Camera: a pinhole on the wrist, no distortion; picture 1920 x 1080 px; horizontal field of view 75.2 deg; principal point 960.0 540.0 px. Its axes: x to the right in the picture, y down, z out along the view. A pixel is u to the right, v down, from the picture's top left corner.
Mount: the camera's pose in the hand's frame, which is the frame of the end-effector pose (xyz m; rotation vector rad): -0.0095 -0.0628 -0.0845 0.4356 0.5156 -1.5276
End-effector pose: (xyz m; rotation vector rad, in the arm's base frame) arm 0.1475 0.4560 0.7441 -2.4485 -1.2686 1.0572
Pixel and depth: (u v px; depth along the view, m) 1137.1 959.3 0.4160
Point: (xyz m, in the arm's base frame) -0.1630 0.7520 0.6717
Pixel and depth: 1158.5 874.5 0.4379
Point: -0.1936 0.7465 0.6830
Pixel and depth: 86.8 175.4 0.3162
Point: -0.1276 0.3846 0.5915
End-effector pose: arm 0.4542 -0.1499 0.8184 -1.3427 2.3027 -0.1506
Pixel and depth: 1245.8 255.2 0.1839
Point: 0.6532 -0.2109 0.8589
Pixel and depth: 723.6 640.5 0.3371
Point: 0.7019 -0.2523 0.6707
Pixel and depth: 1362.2 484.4 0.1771
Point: 0.6389 -0.2455 0.8642
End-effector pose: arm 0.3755 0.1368 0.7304 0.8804 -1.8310 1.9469
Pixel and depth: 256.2 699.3 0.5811
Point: 0.4995 -0.4273 0.8804
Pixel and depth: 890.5 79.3 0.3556
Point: 0.6719 -0.0311 0.8425
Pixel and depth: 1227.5 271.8 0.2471
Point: 0.5878 0.0876 0.8878
